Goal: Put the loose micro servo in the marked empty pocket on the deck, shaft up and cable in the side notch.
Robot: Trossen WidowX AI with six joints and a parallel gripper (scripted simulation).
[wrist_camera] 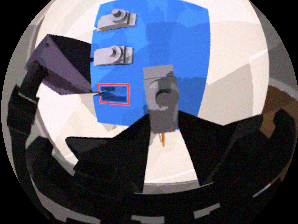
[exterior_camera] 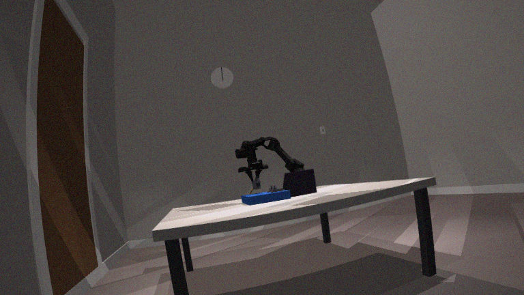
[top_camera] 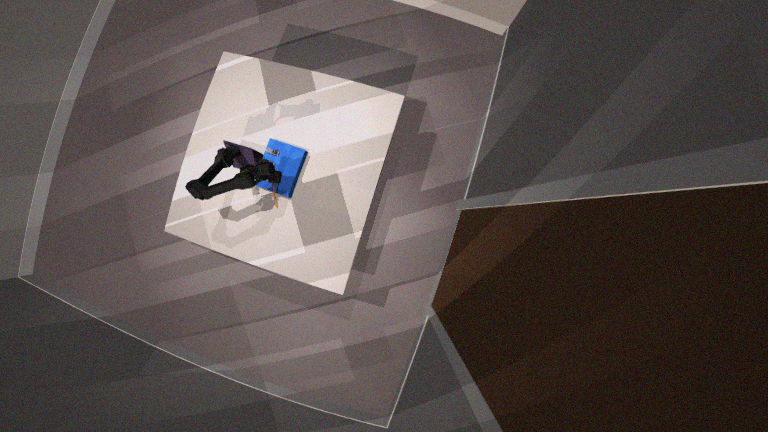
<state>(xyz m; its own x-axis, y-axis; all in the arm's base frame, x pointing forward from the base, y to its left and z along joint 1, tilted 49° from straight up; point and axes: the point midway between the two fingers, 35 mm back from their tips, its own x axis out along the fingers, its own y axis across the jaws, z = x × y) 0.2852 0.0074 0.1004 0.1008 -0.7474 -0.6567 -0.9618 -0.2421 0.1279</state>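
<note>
The blue deck is 10 mm ahead of my gripper tip, 80 mm to the left of it and 100 mm below it.
</note>
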